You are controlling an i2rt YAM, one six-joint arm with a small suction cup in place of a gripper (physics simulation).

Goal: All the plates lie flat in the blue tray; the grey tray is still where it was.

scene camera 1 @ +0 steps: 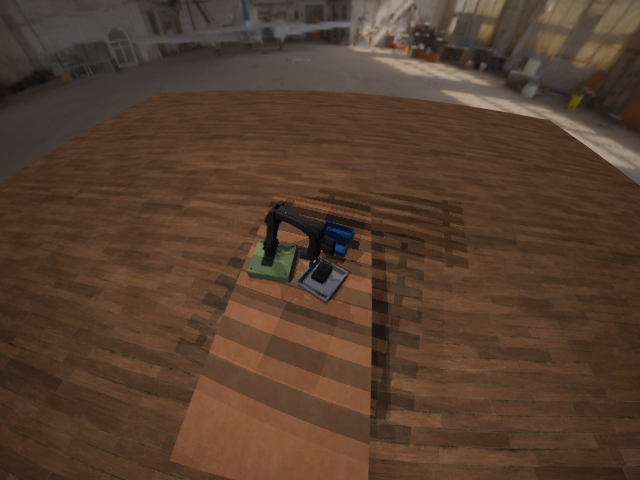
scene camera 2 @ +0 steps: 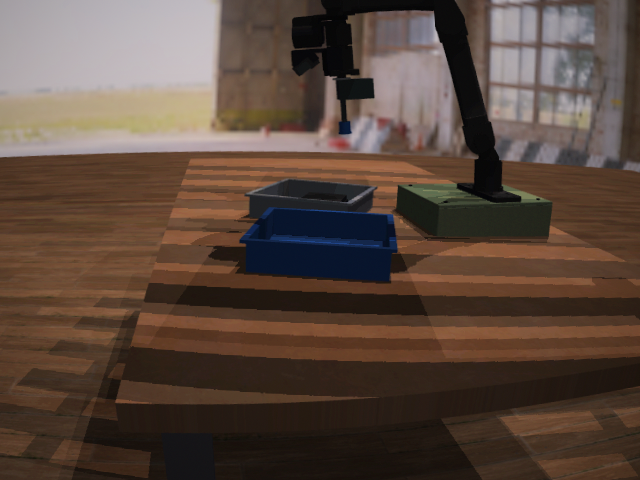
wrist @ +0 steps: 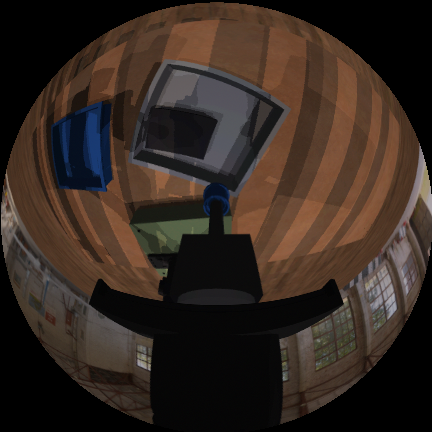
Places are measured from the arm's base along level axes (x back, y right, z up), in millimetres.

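Where they show: hand at its tool point: (scene camera 1: 311,265) (scene camera 2: 345,133) (wrist: 215,194); arm's base at its link origin: (scene camera 1: 270,253) (scene camera 2: 487,194).
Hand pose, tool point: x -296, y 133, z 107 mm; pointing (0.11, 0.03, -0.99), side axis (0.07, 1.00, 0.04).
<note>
Each offset is from my tool point to the top centre of the thing. Level surfaces: height alone.
A black rectangular plate, or a stack of them {dx -57, dy -60, dz -135 mm} (scene camera 1: 321,272) (scene camera 2: 324,197) (wrist: 180,132), lies flat in the grey tray {dx -65, dy -12, dz -125 mm} (scene camera 1: 330,290) (scene camera 2: 268,205) (wrist: 237,117), toward one corner; I cannot tell how many plates it is. The blue tray {dx -110, dy -357, dz -125 mm} (scene camera 1: 341,233) (scene camera 2: 317,260) (wrist: 82,150) stands beside the grey tray, and no plate shows in it; the arm hides part of it in scene camera 1. My gripper, a small blue suction cup (scene camera 1: 311,265) (scene camera 2: 344,127) (wrist: 216,199), is open with nothing on it. It hangs above the trays' height, near the grey tray's edge on the base side.
The arm stands on a green base block (scene camera 1: 272,263) (scene camera 2: 493,219) (wrist: 165,235) beside both trays. The trays and base rest on a brown table {dz -175 mm} (scene camera 1: 310,372) (scene camera 2: 289,335). Its edge runs beyond the blue tray in scene camera 2. Striped shadows cross the table.
</note>
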